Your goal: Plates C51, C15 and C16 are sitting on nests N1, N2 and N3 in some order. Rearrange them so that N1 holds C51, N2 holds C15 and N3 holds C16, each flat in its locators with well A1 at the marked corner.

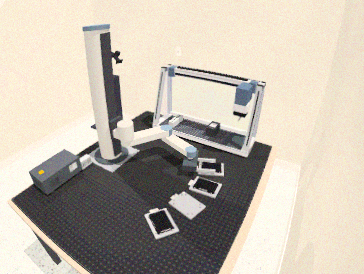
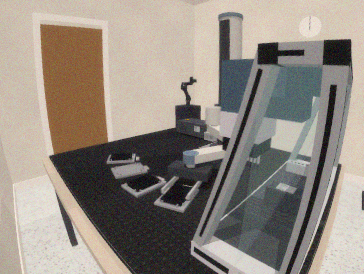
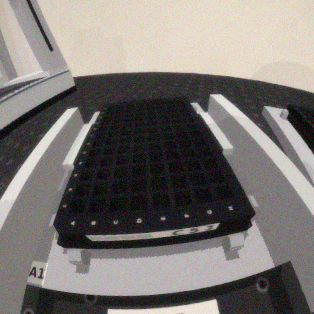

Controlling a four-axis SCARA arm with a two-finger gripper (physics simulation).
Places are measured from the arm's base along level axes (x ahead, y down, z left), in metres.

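Pixels of known places: gripper, between the fingertips: point(image 1: 215, 166) point(image 2: 174, 194) point(image 3: 144, 110); arm's base, origin of its link: point(image 1: 111, 155).
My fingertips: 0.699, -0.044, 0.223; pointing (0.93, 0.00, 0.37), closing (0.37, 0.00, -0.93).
Observation:
Ahead of a thing's pixels: the offset from my fingertips to its middle, as dx, dy, dz. "*": to the spot under its first point.
Black plate C51 @(-0.022, +0.012, -0.009) point(image 1: 212, 167) point(image 2: 179, 194) point(image 3: 155, 165) is low over nest N1 @(* +0.035, +0.016, +0.019) point(image 2: 170, 204) point(image 3: 160, 272), lined up with it. Its row A, column 1 corner is on the side of the nest's A1 mark. My gripper point(image 1: 210, 165) point(image 2: 183, 186) point(image 3: 144, 110) is shut on C51, one finger along each long side. Whether the plate rests fully flat in the locators cannot be told. A second black plate @(+0.018, +0.013, -0.184) point(image 1: 205, 186) point(image 2: 144, 183) point(image 3: 304, 122) sits on the neighbouring nest. A third black plate @(-0.062, +0.013, -0.540) point(image 1: 161, 221) point(image 2: 122, 156) sits on the farthest nest. Their labels are unreadable.
A bare light nest @(-0.010, +0.021, -0.364) point(image 1: 187, 205) point(image 2: 129, 170) lies between the two other plates' nests. A framed machine with clear panels point(image 1: 249, 145) point(image 2: 220, 200) point(image 3: 42, 85) stands close behind N1. A dark grey box @(* -0.739, -0.081, -0.666) point(image 1: 55, 172) point(image 2: 191, 127) stands near the arm's column point(image 1: 97, 95).

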